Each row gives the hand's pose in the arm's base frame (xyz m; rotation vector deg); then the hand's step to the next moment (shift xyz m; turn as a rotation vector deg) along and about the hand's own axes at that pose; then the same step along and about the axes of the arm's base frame.
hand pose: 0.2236 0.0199 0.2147 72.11 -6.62 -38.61
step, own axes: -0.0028 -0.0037 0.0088 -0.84 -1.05 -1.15
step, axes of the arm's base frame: -0.0076 -0.0064 0.0003 -0.60 1.26 -1.09
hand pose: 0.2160 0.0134 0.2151 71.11 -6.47 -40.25
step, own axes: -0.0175 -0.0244 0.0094 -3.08 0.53 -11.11
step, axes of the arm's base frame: -0.0284 -0.0018 -0.0135 2.74 10.93 -2.50
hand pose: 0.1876 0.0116 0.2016 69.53 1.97 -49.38
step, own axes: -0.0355 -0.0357 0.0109 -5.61 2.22 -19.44
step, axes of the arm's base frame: -0.0502 0.0079 -0.0081 5.41 19.35 -3.24
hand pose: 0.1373 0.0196 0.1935 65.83 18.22 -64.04
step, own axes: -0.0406 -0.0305 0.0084 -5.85 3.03 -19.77
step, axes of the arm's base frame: -0.0467 0.0154 0.0152 6.07 19.74 -2.76
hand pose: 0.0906 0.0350 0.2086 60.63 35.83 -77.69
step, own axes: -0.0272 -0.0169 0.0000 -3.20 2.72 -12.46
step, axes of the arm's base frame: -0.0207 0.0146 0.0196 4.69 12.13 -1.96
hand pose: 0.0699 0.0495 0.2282 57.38 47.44 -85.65
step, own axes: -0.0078 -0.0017 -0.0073 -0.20 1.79 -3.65
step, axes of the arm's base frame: -0.0003 0.0100 0.0042 2.32 3.11 -1.23
